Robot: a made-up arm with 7 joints. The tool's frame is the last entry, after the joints.
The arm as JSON. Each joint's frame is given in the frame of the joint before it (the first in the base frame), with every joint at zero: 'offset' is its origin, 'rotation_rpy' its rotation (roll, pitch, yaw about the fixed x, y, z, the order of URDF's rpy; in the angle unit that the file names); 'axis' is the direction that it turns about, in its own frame. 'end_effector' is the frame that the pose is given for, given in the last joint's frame.
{
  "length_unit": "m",
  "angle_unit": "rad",
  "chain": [
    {
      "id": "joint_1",
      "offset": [
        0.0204,
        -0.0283,
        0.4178
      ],
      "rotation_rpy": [
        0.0,
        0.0,
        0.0
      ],
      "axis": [
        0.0,
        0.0,
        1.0
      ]
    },
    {
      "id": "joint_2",
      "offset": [
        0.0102,
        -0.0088,
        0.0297
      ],
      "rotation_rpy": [
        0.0,
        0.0,
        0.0
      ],
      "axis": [
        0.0,
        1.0,
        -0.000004
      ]
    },
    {
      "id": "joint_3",
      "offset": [
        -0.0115,
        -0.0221,
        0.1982
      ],
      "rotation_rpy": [
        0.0,
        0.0,
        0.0
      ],
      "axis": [
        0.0,
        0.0,
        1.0
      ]
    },
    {
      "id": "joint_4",
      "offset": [
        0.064,
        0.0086,
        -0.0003
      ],
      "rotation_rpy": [
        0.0,
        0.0,
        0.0
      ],
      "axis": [
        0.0,
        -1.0,
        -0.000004
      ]
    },
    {
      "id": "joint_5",
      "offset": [
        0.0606,
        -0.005,
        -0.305
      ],
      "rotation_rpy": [
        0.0,
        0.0,
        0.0
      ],
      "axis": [
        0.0,
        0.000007,
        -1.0
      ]
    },
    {
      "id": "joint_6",
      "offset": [
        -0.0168,
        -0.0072,
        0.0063
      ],
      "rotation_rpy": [
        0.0,
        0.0,
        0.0
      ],
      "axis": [
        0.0,
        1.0,
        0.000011
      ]
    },
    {
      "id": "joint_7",
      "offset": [
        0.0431,
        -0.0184,
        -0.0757
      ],
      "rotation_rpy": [
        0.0,
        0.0,
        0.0
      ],
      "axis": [
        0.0,
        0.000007,
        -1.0
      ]
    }
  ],
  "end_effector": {
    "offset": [
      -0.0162,
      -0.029,
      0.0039
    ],
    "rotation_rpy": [
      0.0,
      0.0,
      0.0
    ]
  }
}
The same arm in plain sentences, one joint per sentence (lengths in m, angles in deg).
The arm has seven revolute joints in a row. What follows holds with every joint at zero, and every direction is one of the base frame's.
Joint 1 lies 0.0204 m along +x and 0.0283 m along -y and 0.4178 m along +z from the base frame's origin and turns about +z.
Joint 2 lies 0.0102 m along +x and 0.0088 m along -y and 0.0297 m along +z from joint 1 and turns about +y.
Joint 3 lies 0.0115 m along -x and 0.0221 m along -y and 0.1982 m along +z from joint 2 and turns about +z.
Joint 4 lies 0.064 m along +x and 0.0086 m along +y and 0.0003 m along -z from joint 3 and turns about -y.
Joint 5 lies 0.0606 m along +x and 0.005 m along -y and 0.305 m along -z from joint 4 and turns about -z.
Joint 6 lies 0.0168 m along -x and 0.0072 m along -y and 0.0063 m along +z from joint 5 and turns about +y.
Joint 7 lies 0.0431 m along +x and 0.0184 m along -y and 0.0757 m along -z from joint 6 and turns about -z.
The tool frame, which is the frame that the pose is given for, lies 0.0162 m along -x and 0.029 m along -y and 0.0039 m along +z from joint 7; its axes are parallel to the base frame's.

